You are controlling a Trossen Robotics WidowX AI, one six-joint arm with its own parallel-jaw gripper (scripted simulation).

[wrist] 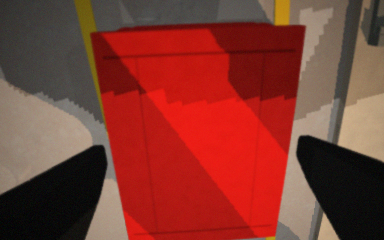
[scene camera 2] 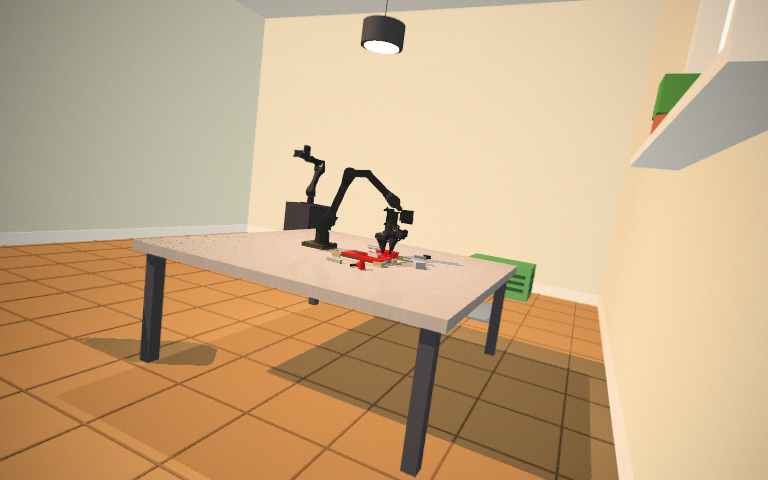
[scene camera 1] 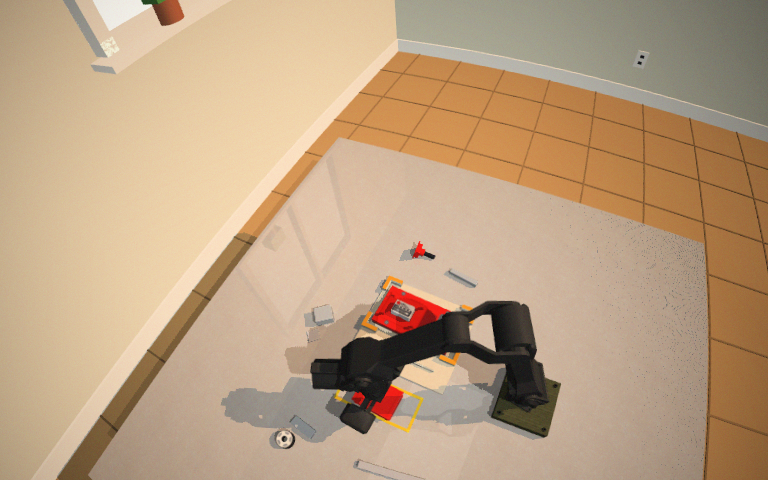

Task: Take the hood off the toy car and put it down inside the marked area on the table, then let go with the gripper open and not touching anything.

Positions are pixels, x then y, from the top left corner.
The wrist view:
my gripper: 202, 150
red hood: 199, 116
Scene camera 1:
my gripper: 379, 397
red hood: 385, 409
